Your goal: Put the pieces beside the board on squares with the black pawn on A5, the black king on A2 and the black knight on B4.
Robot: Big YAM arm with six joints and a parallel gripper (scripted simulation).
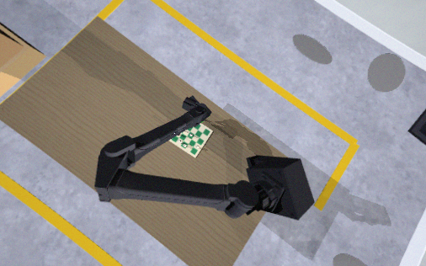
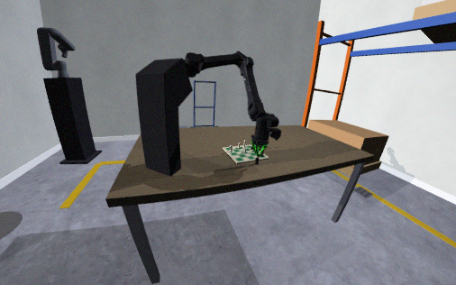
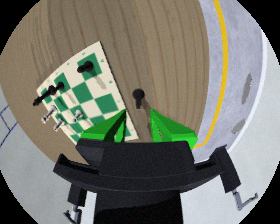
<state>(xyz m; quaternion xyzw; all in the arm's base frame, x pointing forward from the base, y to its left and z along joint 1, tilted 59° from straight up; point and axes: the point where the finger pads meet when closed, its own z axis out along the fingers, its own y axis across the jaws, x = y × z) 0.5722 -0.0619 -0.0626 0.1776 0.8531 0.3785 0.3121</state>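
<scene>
The chessboard is 14 cm to the left of my hand, 6 cm below it and 2 cm behind it.
</scene>
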